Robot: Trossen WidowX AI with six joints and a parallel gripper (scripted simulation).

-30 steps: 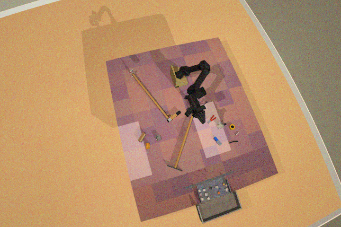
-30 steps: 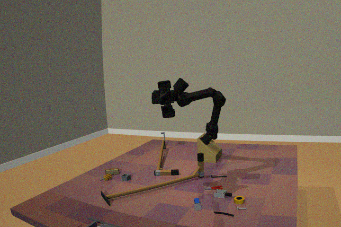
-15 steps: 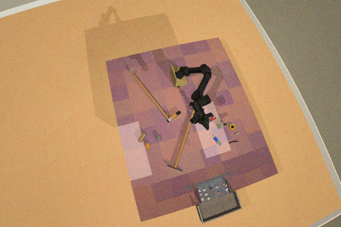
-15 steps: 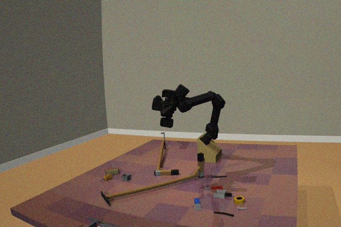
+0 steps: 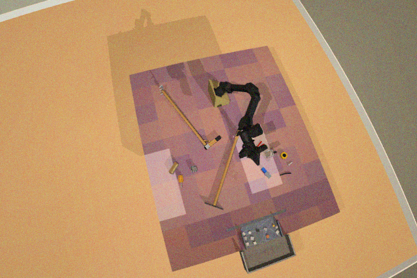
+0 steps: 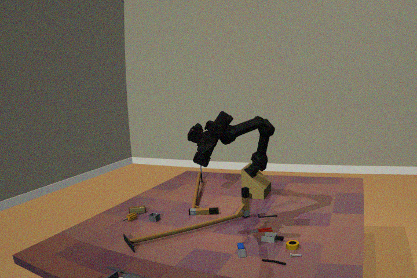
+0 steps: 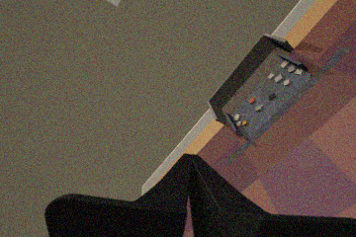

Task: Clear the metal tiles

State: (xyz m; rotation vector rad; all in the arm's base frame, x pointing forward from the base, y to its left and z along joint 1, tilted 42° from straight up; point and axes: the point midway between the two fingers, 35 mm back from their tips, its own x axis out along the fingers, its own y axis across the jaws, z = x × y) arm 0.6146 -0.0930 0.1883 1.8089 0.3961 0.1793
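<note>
Right now my gripper tip is 20 mm short of the blue-handled tool, 160 mm to the right of it and 360 mm above it. The rest, counted from my gripper tip: grey box (130 mm behind, 360 mm to the right, 360 mm below); then yellow tape roll (70 mm behind, 330 mm to the left, 360 mm below); then long scraper (90 mm behind, 120 mm to the right, 310 mm below).
</note>
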